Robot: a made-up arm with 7 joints. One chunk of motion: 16 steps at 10 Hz.
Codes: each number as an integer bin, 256 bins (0 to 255) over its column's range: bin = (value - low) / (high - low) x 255, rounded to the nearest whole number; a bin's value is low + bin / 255 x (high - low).
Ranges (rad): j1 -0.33..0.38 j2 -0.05..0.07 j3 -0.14..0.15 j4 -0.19..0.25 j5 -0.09..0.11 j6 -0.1..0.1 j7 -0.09..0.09
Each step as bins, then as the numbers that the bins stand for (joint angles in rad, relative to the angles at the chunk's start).
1 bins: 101 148 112 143 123 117 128
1 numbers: -0.0488 0.0196 -0.0126 0.0567 0.0065 -0.0082 0.0004
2 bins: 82 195 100 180 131 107 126
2 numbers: -0.1017 0.0418 -0.0263 0.1206 0.0127 -0.0161 -0.0011
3 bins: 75 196 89 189 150 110 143
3 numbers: -0.1212 0.0422 -0.0388 0.1361 0.0276 -0.0137 0.0109
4 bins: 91 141 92 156 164 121 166
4 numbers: -0.0766 0.0164 -0.0354 0.0792 0.0386 -0.0051 0.0272
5 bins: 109 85 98 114 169 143 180
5 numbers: -0.0265 -0.0100 -0.0285 0.0067 0.0425 0.0122 0.0371
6 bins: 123 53 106 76 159 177 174
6 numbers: 0.0125 -0.0251 -0.0195 -0.0589 0.0347 0.0388 0.0328
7 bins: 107 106 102 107 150 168 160
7 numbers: -0.0321 -0.0001 -0.0240 -0.0054 0.0276 0.0318 0.0229
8 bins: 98 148 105 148 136 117 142
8 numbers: -0.0571 0.0196 -0.0206 0.0654 0.0167 -0.0082 0.0102
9 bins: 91 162 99 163 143 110 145
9 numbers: -0.0766 0.0262 -0.0274 0.0913 0.0222 -0.0137 0.0124
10 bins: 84 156 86 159 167 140 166
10 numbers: -0.0961 0.0234 -0.0422 0.0844 0.0410 0.0098 0.0272
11 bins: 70 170 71 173 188 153 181
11 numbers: -0.1351 0.0300 -0.0593 0.1085 0.0575 0.0200 0.0378
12 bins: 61 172 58 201 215 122 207
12 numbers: -0.1602 0.0309 -0.0740 0.1568 0.0786 -0.0043 0.0561
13 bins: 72 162 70 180 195 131 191
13 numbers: -0.1295 0.0262 -0.0604 0.1206 0.0629 0.0027 0.0448
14 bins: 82 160 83 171 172 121 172
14 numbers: -0.1017 0.0253 -0.0456 0.1051 0.0449 -0.0051 0.0314
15 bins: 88 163 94 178 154 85 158
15 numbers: -0.0850 0.0267 -0.0331 0.1171 0.0308 -0.0333 0.0215
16 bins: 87 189 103 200 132 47 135
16 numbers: -0.0878 0.0389 -0.0229 0.1551 0.0135 -0.0631 0.0053
